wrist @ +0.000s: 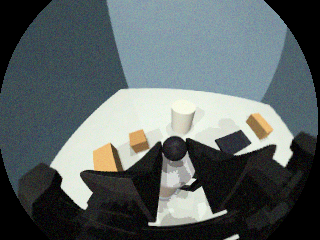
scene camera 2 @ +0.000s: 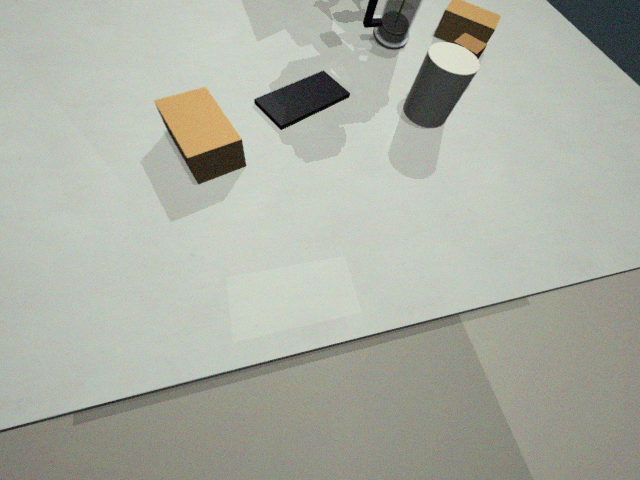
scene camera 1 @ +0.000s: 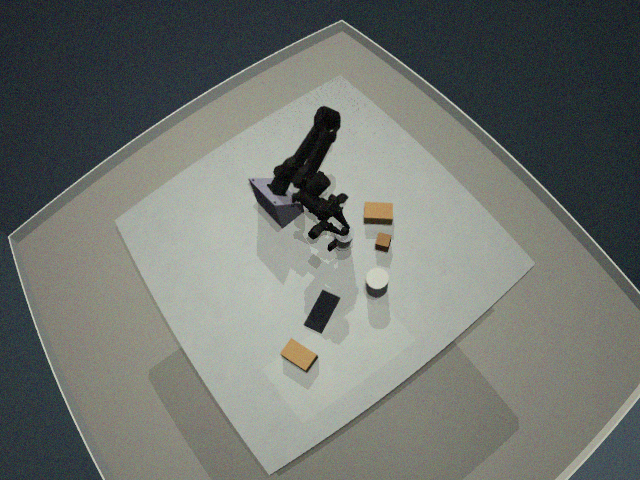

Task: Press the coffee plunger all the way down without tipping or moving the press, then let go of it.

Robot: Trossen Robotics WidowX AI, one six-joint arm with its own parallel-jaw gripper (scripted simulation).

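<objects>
My gripper shows in the wrist view and in scene camera 1, but my gripper is out of frame in scene camera 2. On my gripper, (wrist: 253, 180) and (scene camera 1: 328, 222) are the same spot.
</objects>
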